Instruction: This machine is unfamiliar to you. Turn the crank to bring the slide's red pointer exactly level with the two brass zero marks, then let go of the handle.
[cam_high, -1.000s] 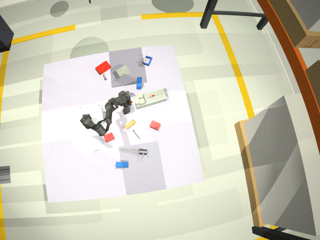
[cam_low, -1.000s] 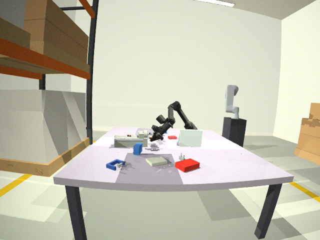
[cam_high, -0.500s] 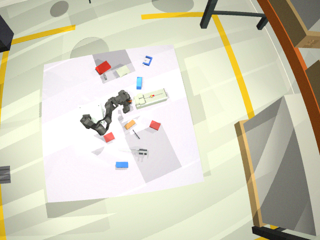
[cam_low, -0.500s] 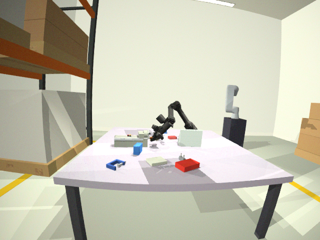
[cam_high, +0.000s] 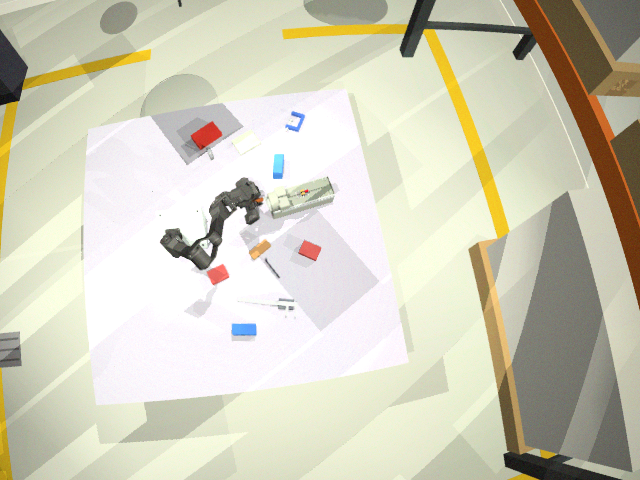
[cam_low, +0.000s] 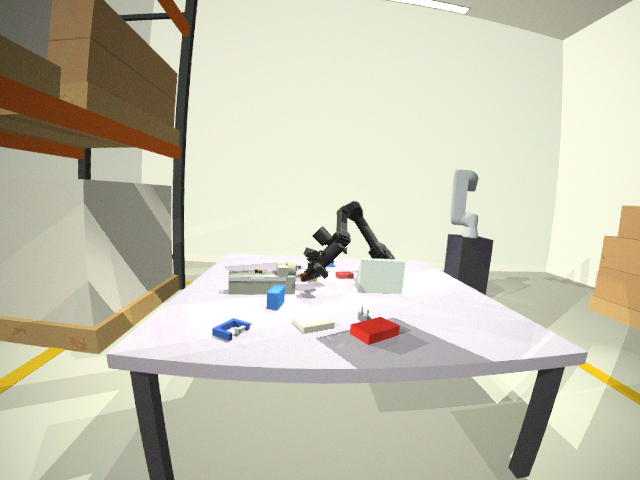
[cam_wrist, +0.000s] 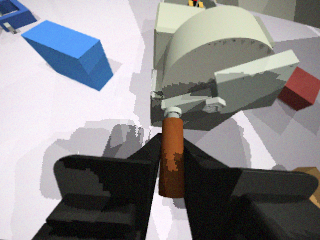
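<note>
The crank lies 10 mm to the right of my gripper tip and 30 mm above it. From my gripper tip the other things lie so: red pointer: 180 mm ahead, 10 mm to the left, 30 mm above; orange-brown crank handle: 20 mm behind, 20 mm above; brown block: 20 mm behind, 190 mm to the right, 40 mm below.
</note>
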